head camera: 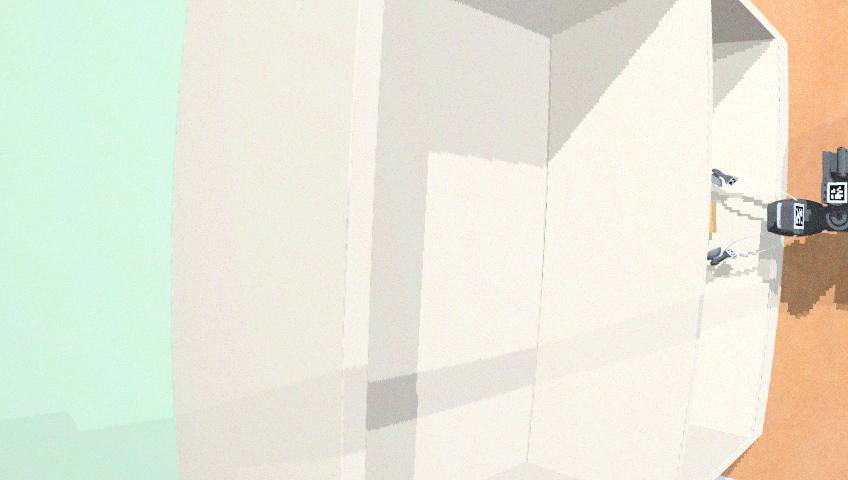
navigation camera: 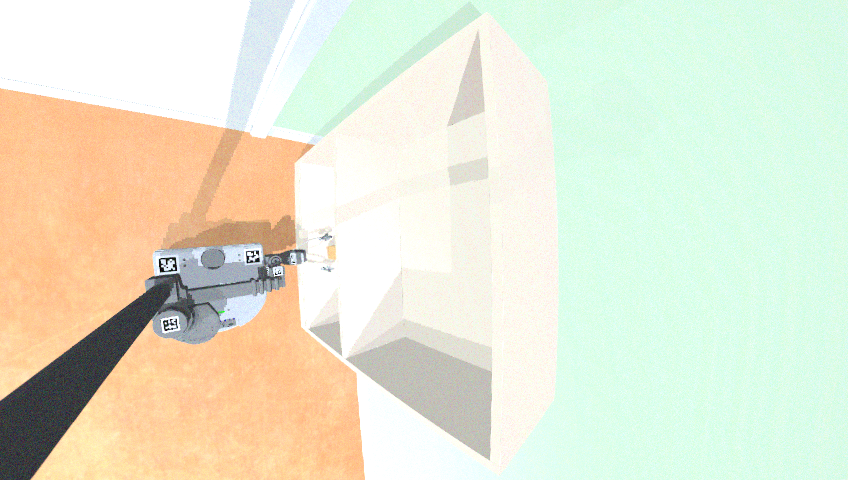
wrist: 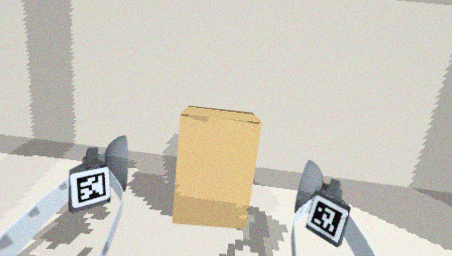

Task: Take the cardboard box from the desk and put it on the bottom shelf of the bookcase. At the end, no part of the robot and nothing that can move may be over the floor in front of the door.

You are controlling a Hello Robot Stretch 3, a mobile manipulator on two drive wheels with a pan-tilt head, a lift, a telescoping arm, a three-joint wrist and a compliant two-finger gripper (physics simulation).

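Places are measured from the robot's base along level axes (x ahead, y left, z up), in centimetres.
Pixels of known places: gripper, fingertip midpoint: (navigation camera: pixel 333 252) (wrist: pixel 215 166); robot's base, link origin: (navigation camera: pixel 213 257).
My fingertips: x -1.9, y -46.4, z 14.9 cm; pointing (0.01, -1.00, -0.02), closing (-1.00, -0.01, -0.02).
For each thing: its top centre in the pictures, then the offset to it from my fingertips. "spot": a spot on its surface instead. Level surfaces: height alone.
- cardboard box, top centre: (wrist: pixel 221 112) (head camera: pixel 687 216) (navigation camera: pixel 340 252) dx +0.1, dy -1.7, dz +4.1 cm
- bottom shelf, surface height: dz -4.9 cm
- white bookcase, surface spot: (head camera: pixel 267 237) (navigation camera: pixel 527 248) spot: dx +3.5, dy +3.1, dz +91.1 cm
- orange floor, surface height: dz -14.9 cm
The cardboard box (head camera: pixel 712 217) (navigation camera: pixel 332 252) (wrist: pixel 217 165) stands upright on the bottom shelf (head camera: pixel 728 368) (navigation camera: pixel 315 190) (wrist: pixel 20 175) of the white bookcase (head camera: pixel 267 237) (navigation camera: pixel 523 237). In the head and navigation views, the shelf above hides much of it. My gripper (head camera: pixel 715 216) (navigation camera: pixel 326 252) (wrist: pixel 215 166) reaches over the bottom shelf and is open. One finger is on each side of the box, with a visible gap on both sides in the wrist view. The box is not gripped.
My base (navigation camera: pixel 220 267) stands on the orange floor (navigation camera: pixel 267 392) before the bookcase's open front. A white panel that looks like the door (navigation camera: pixel 119 47) is at upper left in the navigation view, with a pale frame (navigation camera: pixel 285 71). A green wall (head camera: pixel 89 208) (navigation camera: pixel 684 237) is behind the bookcase.
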